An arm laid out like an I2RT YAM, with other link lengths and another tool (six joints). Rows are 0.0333 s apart.
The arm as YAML. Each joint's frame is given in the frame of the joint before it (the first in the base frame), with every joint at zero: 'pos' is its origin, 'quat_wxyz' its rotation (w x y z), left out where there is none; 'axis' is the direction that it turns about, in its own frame. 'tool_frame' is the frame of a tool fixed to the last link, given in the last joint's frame.
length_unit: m
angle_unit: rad
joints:
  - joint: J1
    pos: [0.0, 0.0, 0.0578]
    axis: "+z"
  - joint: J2
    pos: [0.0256, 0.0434, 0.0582]
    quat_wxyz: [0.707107, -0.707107, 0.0, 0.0]
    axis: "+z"
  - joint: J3
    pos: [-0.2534, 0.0, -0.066]
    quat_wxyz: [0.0, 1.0, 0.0, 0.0]
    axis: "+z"
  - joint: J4
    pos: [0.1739, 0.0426, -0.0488]
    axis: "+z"
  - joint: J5
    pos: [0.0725, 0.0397, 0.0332]
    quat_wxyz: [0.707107, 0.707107, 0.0, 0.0]
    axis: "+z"
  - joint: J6
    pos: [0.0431, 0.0, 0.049]
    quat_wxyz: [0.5, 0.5, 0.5, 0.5]
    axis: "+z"
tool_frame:
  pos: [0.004, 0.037, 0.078]
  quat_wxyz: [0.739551, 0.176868, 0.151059, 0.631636]
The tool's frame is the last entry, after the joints.
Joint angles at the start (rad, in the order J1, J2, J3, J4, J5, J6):
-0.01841, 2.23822, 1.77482, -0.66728, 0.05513, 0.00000
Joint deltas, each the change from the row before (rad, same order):
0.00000, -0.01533, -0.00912, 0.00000, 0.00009, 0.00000
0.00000, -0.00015, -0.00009, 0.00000, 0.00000, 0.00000
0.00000, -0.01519, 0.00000, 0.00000, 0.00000, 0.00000
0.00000, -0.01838, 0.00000, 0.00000, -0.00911, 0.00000
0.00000, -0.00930, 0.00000, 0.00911, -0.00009, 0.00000
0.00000, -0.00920, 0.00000, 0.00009, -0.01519, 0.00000
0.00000, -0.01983, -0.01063, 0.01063, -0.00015, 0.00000
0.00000, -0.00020, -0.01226, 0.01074, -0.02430, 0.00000
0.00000, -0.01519, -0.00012, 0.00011, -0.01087, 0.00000
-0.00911, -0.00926, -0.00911, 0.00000, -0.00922, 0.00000
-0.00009, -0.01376, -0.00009, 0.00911, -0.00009, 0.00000
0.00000, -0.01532, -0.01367, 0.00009, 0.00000, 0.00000
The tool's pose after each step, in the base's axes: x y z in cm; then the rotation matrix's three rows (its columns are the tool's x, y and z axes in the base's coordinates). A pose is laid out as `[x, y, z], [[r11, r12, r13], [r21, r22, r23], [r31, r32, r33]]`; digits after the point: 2 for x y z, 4 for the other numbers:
[39.55, -2.50, 8.46], [[-0.8974, 0.1059, 0.4284], [-0.1397, 0.8527, -0.5034], [-0.4186, -0.5116, -0.7504]]
[39.54, -2.50, 8.46], [[-0.8974, 0.1059, 0.4284], [-0.1397, 0.8527, -0.5034], [-0.4186, -0.5116, -0.7504]]
[39.59, -2.50, 9.03], [[-0.8909, 0.1136, 0.4398], [-0.1398, 0.8526, -0.5036], [-0.4321, -0.5101, -0.7437]]
[39.63, -2.39, 9.70], [[-0.8822, 0.1195, 0.4556], [-0.1401, 0.8570, -0.4960], [-0.4497, -0.5013, -0.7392]]
[39.83, -2.39, 10.09], [[-0.8737, 0.1287, 0.4691], [-0.1402, 0.8568, -0.4961], [-0.4658, -0.4993, -0.7306]]
[39.85, -2.21, 10.42], [[-0.8682, 0.1271, 0.4797], [-0.1404, 0.8643, -0.4831], [-0.4759, -0.4867, -0.7325]]
[39.84, -2.21, 10.98], [[-0.8586, 0.1366, 0.4941], [-0.1406, 0.8642, -0.4832], [-0.4930, -0.4843, -0.7227]]
[39.79, -1.91, 10.75], [[-0.8573, 0.1255, 0.4992], [-0.1407, 0.8758, -0.4618], [-0.4952, -0.4662, -0.7331]]
[39.80, -1.78, 11.31], [[-0.8488, 0.1278, 0.5130], [-0.1408, 0.8806, -0.4524], [-0.5095, -0.4562, -0.7295]]
[39.59, -2.02, 11.43], [[-0.8493, 0.1318, 0.5113], [-0.1331, 0.8836, -0.4488], [-0.5109, -0.4492, -0.7329]]
[39.76, -2.03, 12.00], [[-0.8374, 0.1420, 0.5278], [-0.1334, 0.8834, -0.4493], [-0.5300, -0.4466, -0.7208]]
[39.46, -2.02, 12.24], [[-0.8365, 0.1428, 0.5290], [-0.1334, 0.8834, -0.4493], [-0.5315, -0.4464, -0.7199]]

